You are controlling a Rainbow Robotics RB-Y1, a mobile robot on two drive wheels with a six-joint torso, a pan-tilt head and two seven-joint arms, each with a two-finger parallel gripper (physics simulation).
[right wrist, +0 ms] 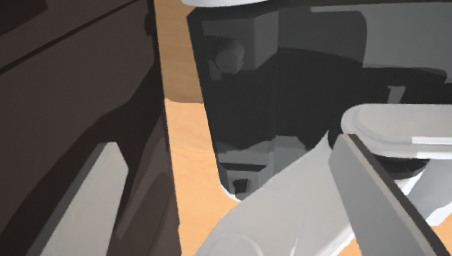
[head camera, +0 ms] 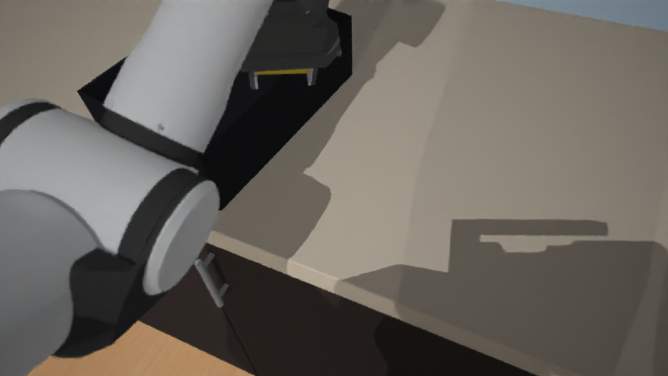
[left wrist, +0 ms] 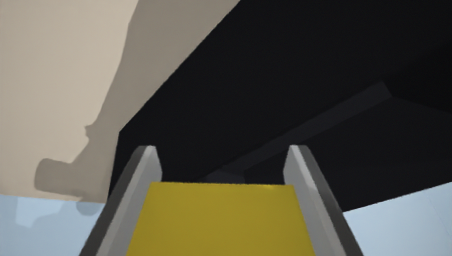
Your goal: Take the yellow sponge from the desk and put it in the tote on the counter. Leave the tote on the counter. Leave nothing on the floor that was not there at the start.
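Frame: origin at the robot's base, x left, y back, z up, level; centimetres.
Where they show: left gripper, between the fingertips: (head camera: 282,80) (left wrist: 222,159); right gripper, between the fingertips: (right wrist: 228,152).
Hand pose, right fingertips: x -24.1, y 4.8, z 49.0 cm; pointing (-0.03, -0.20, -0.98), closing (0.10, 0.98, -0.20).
Things, the pixels of their top centre, and the offset from my right fingertips. "pt": a spot on its surface instead. Level surfaces: height alone.
- yellow sponge, a spot on its surface: (left wrist: 220,220) (head camera: 283,66) pt dx +42.7, dy -42.8, dz +54.7 cm
- black tote, centre of its top: (left wrist: 316,195) (head camera: 223,51) dx +52.5, dy -47.5, dz +52.0 cm
- counter, height of its surface: dz +42.0 cm
- metal handle, a spot on its surface: (head camera: 211,282) pt dx +52.6, dy -27.5, dz +26.2 cm
- Wooden floor, height of its surface: dz -48.9 cm
The yellow sponge (head camera: 283,72) (left wrist: 220,220) sits between the fingers of my left gripper (head camera: 283,80) (left wrist: 222,159), which is shut on it. The fingertips reach a little past the sponge's far edge. In the head camera the gripper and sponge are over the inside of the black tote (head camera: 280,125) (left wrist: 240,75), at the upper left on the counter (head camera: 480,125) (left wrist: 50,75). My arm hides part of the tote. How deep the sponge is in the tote is hard to tell. My right gripper (right wrist: 228,152) is open and empty, low beside a dark cabinet front.
The dark cabinet (head camera: 300,320) (right wrist: 75,100) below the counter has a metal handle (head camera: 211,282). Wooden floor (head camera: 140,350) (right wrist: 187,150) shows below. The robot's dark and light base (right wrist: 310,90) is close to the right gripper. Arm shadows fall on the counter.
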